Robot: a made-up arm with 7 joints. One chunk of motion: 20 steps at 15 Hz.
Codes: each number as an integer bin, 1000 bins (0 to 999) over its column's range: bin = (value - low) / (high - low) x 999, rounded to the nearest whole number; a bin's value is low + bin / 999 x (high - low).
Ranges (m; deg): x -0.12..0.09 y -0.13..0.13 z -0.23..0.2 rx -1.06..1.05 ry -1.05..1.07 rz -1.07..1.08
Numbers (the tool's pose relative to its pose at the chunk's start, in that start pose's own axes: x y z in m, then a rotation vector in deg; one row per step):
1: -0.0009 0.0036 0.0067 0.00 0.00 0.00
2: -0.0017 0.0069 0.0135 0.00 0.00 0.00
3: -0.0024 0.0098 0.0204 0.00 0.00 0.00
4: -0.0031 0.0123 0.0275 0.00 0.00 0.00
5: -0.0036 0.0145 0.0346 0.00 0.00 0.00
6: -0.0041 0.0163 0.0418 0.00 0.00 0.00
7: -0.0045 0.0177 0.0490 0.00 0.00 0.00
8: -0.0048 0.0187 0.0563 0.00 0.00 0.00
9: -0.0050 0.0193 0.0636 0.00 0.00 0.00
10: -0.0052 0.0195 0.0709 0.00 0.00 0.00
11: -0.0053 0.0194 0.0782 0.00 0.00 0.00
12: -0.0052 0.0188 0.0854 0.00 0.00 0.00
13: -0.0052 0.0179 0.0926 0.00 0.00 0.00
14: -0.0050 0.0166 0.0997 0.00 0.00 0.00
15: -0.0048 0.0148 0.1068 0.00 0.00 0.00
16: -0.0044 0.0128 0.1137 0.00 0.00 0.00
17: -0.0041 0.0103 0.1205 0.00 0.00 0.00
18: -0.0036 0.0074 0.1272 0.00 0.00 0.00
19: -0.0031 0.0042 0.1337 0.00 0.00 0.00
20: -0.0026 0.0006 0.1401 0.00 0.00 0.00
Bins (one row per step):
1: 567 513 550 502 495 497
2: 563 526 566 502 495 497
3: 559 537 582 502 495 497
4: 556 547 598 502 495 497
5: 554 555 615 502 495 497
6: 551 562 631 502 495 497
7: 549 568 648 502 495 497
8: 548 571 665 502 495 497
9: 547 574 682 502 495 497
10: 546 574 699 502 495 497
11: 546 574 716 502 495 497
12: 546 572 733 502 495 497
13: 546 568 749 502 495 497
14: 547 563 766 502 495 497
15: 548 556 782 502 495 497
16: 550 549 799 502 495 497
17: 551 539 814 502 495 497
18: 554 528 830 502 495 497
19: 556 516 845 502 495 497
20: 558 502 860 502 495 497

